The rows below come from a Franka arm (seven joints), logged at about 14 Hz.
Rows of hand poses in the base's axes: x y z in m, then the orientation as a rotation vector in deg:
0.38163, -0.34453, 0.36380, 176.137, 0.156, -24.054
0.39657, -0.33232, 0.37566, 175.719, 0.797, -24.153
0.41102, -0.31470, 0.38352, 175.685, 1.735, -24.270
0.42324, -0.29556, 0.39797, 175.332, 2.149, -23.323
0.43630, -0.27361, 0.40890, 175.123, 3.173, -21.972
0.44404, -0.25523, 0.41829, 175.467, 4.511, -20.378
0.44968, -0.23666, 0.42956, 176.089, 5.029, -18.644
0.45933, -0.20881, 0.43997, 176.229, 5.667, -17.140
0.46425, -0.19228, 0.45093, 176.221, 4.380, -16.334
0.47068, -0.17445, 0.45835, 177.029, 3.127, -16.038
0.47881, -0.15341, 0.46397, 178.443, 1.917, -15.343
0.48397, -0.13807, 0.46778, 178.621, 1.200, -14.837
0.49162, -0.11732, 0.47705, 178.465, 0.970, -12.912
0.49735, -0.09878, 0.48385, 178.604, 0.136, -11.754
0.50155, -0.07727, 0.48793, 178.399, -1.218, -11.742
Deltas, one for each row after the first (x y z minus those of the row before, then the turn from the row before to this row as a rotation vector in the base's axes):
0.01494, 0.01221, 0.01186, -0.340, 0.108, 0.462
0.01445, 0.01762, 0.00786, 0.071, 0.092, 0.600
0.01222, 0.01914, 0.01445, -0.424, -0.574, 0.346
0.01306, 0.02195, 0.01093, -0.261, -0.837, 0.731
0.00774, 0.01838, 0.00939, 0.308, -1.023, 0.865
0.00564, 0.01857, 0.01127, 0.508, -1.139, 0.305
0.00965, 0.02785, 0.01041, 0.080, -0.966, 0.431
0.00492, 0.01653, 0.01096, -0.182, -0.543, -0.804
0.00643, 0.01783, 0.00742, 0.679, -0.241, -0.880
0.00813, 0.02104, 0.00562, 1.264, -0.516, -0.897
0.00516, 0.01534, 0.00381, 0.092, -0.334, -0.466
0.00765, 0.02075, 0.00927, -0.308, -1.223, -0.113
0.00573, 0.01854, 0.00680, 0.022, -0.750, -0.530
0.00420, 0.02151, 0.00408, -0.258, -0.007, -0.853

